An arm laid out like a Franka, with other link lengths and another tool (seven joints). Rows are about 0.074 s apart.
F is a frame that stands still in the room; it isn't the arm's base.
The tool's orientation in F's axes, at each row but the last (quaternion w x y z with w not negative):
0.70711 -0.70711 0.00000 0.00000
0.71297 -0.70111 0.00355 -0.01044
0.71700 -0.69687 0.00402 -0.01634
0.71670 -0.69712 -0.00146 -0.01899
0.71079 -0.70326 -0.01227 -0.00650
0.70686 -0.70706 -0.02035 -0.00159
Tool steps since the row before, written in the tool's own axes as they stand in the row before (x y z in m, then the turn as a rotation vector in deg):
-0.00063 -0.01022 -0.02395 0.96 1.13 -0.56
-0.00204 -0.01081 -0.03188 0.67 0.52 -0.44
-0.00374 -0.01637 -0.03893 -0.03 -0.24 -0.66
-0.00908 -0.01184 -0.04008 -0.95 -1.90 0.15
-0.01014 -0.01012 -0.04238 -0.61 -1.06 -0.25
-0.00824 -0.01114 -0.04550 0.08 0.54 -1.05
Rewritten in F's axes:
-0.00063 -0.02395 0.01022 0.96 -0.56 -1.13
-0.00277 -0.03201 0.01025 0.67 -0.44 -0.52
-0.00514 -0.03925 0.01518 -0.05 -0.67 0.22
-0.01040 -0.04015 0.01045 -1.00 0.12 1.88
-0.01005 -0.04257 0.00940 -0.64 -0.27 1.04
-0.00737 -0.04570 0.01091 0.12 -1.05 -0.54

